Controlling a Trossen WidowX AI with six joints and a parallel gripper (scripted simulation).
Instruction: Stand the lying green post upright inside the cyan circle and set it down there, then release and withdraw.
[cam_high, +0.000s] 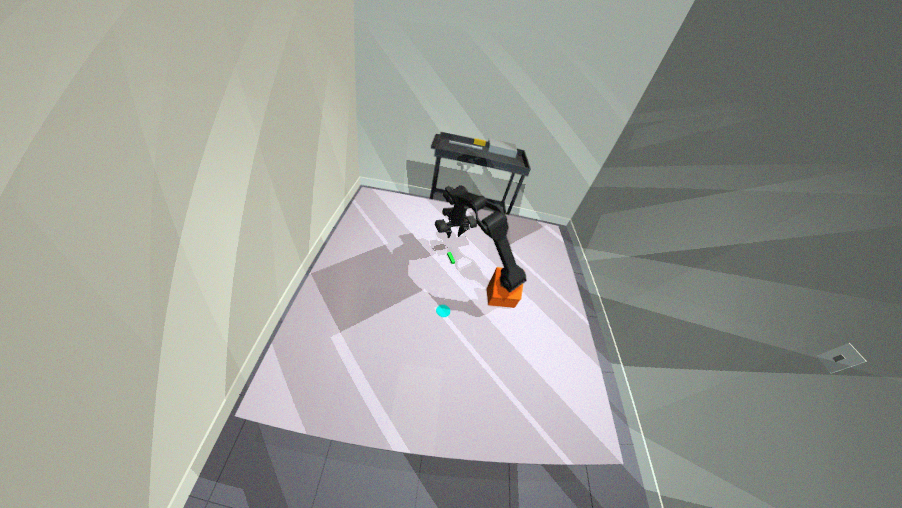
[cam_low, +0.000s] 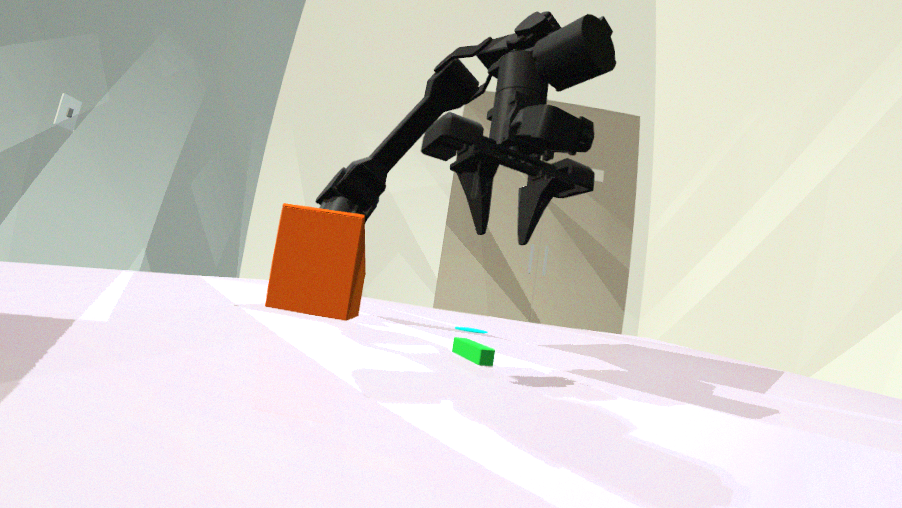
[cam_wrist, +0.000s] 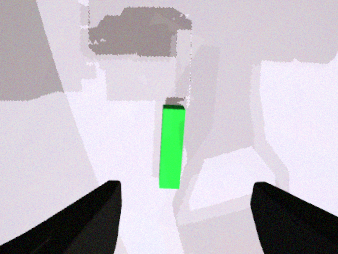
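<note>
My gripper tip is now 120 mm above the green post, 20 mm to the right of it and 10 mm past it. The rest, counted from my gripper tip: cyan circle (320 mm to the left, 130 mm below, 30 mm ahead).
</note>
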